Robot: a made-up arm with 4 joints. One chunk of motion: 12 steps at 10 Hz.
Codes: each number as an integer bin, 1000 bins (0 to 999) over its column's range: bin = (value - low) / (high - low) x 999, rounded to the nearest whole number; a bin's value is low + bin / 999 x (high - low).
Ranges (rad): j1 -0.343..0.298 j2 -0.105..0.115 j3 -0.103..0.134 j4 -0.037..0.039
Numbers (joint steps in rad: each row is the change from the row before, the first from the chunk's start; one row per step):
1: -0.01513 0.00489 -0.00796 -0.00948
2: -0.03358 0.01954 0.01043 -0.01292
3: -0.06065 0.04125 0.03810 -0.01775
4: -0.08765 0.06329 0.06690 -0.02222
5: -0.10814 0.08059 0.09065 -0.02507
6: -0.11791 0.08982 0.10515 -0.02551
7: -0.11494 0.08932 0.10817 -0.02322
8: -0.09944 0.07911 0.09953 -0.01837
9: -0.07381 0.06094 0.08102 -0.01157
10: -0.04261 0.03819 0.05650 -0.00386
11: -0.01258 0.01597 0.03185 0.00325
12: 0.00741 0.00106 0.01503 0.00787
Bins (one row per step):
1: 511 499 401 362
2: 482 566 478 317
3: 440 664 595 253
4: 398 764 716 194
5: 366 843 816 157
6: 351 885 877 151
7: 355 882 890 181
8: 380 836 854 245
9: 420 754 776 334
10: 468 650 672 436
11: 515 549 568 529
12: 546 482 498 590

